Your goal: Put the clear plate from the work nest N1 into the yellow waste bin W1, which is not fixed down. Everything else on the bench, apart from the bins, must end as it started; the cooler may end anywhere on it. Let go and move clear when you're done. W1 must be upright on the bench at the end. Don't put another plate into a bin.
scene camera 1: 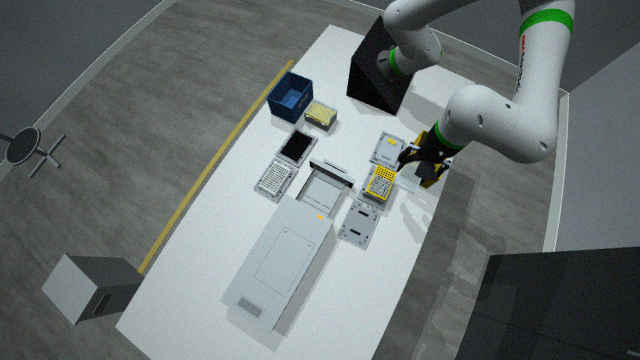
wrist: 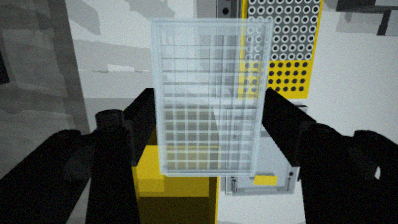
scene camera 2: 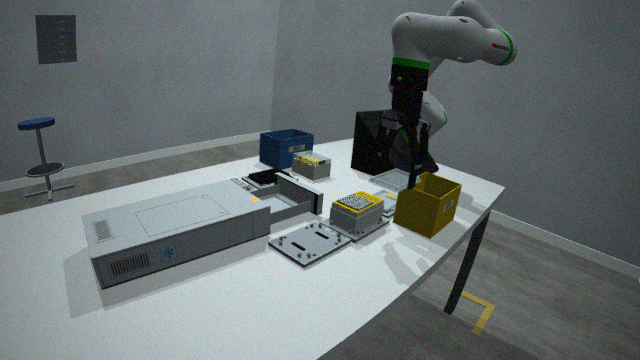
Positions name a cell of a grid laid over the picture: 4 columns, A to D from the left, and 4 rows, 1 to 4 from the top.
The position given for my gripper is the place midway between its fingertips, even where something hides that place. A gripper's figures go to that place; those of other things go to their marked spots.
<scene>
My gripper (scene camera 2: C3): 84 cm from the lens. A yellow-topped tip box (scene camera 2: C3) is 81 cm from the lens. A blue bin (scene camera 2: B2): 124 cm from the lens. A grey machine (scene camera 2: A3) is 67 cm from the lens. A yellow waste bin (scene camera 2: C3) is 88 cm from the lens. The marked spots on the yellow waste bin and the blue bin are 63 cm apart.
</scene>
